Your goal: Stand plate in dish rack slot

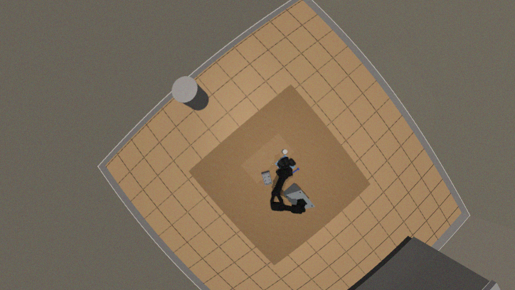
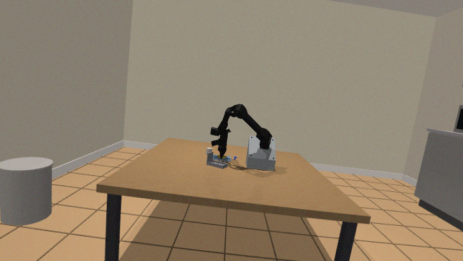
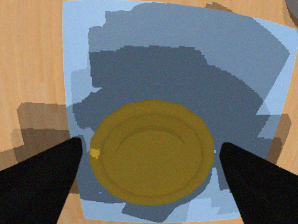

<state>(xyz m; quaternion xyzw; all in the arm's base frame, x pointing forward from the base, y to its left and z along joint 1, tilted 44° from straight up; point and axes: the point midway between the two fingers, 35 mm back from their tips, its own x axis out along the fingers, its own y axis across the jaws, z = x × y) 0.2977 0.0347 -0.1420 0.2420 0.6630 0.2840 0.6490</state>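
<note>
Now: gripper tip 20 mm to the left of the light blue mat and 10 mm above it. Round my gripper tip: blue spoon: 110 mm behind, 70 mm to the right, 10 mm below; white cup: 110 mm ahead, 90 mm to the right, 10 mm above; yellow plate: right at my gripper tip.
</note>
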